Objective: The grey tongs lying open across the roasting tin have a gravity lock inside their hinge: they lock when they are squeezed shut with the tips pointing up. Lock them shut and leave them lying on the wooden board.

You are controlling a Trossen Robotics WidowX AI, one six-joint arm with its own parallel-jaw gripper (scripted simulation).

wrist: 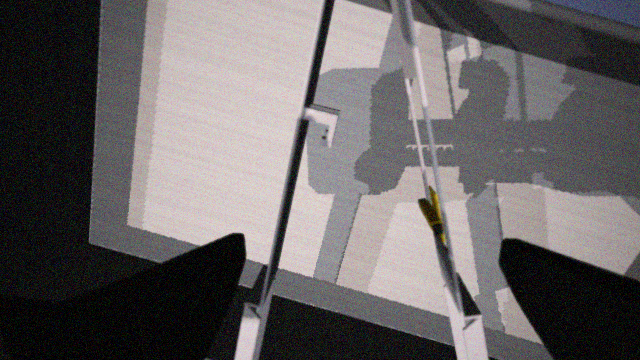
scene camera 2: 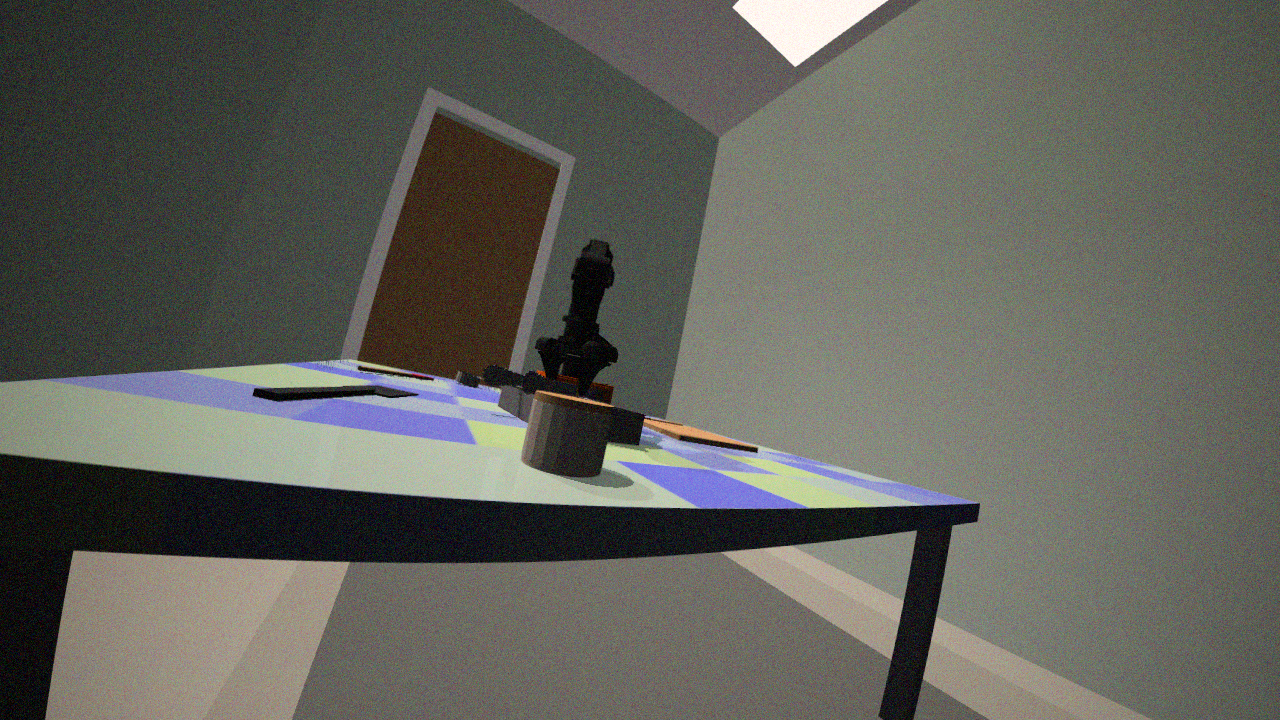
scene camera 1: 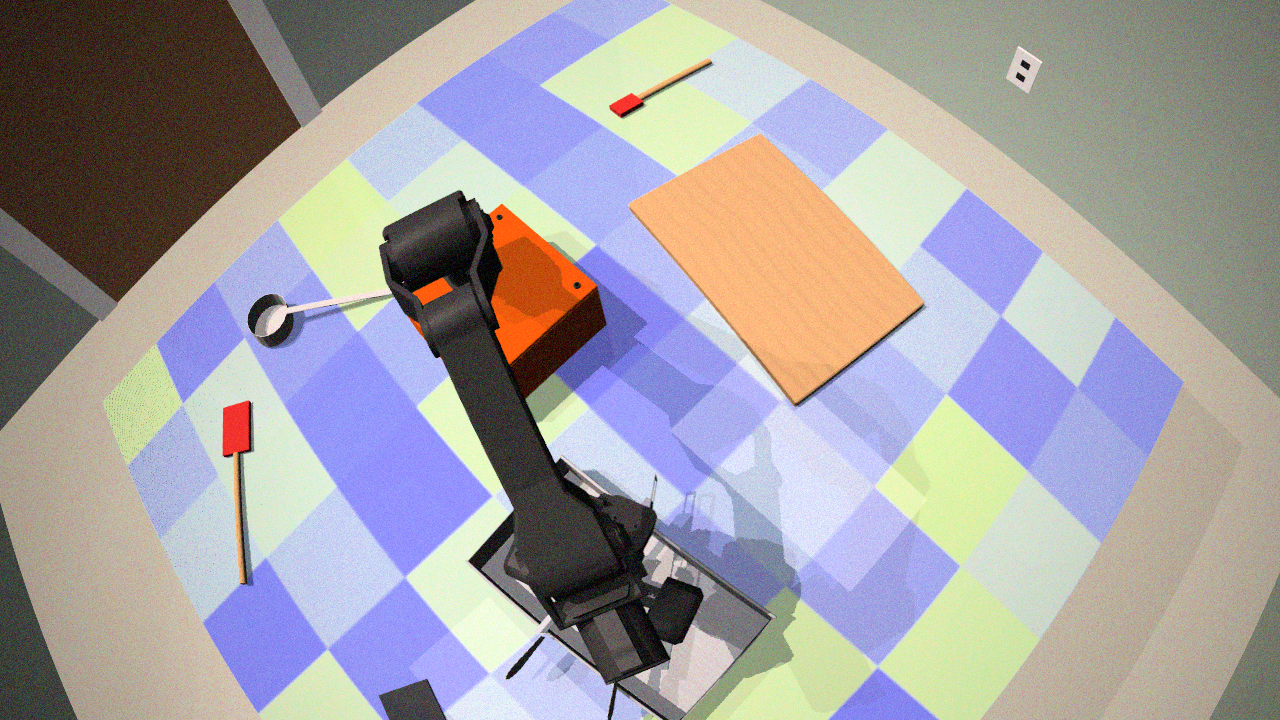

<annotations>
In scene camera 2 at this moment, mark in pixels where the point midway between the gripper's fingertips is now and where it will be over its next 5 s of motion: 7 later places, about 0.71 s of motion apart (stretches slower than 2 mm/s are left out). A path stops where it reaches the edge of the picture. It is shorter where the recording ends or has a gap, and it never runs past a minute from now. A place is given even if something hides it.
My gripper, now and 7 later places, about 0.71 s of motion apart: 565,391; 561,408; 563,398; 574,362; 630,374; 671,384; 692,390; 696,393
</annotations>
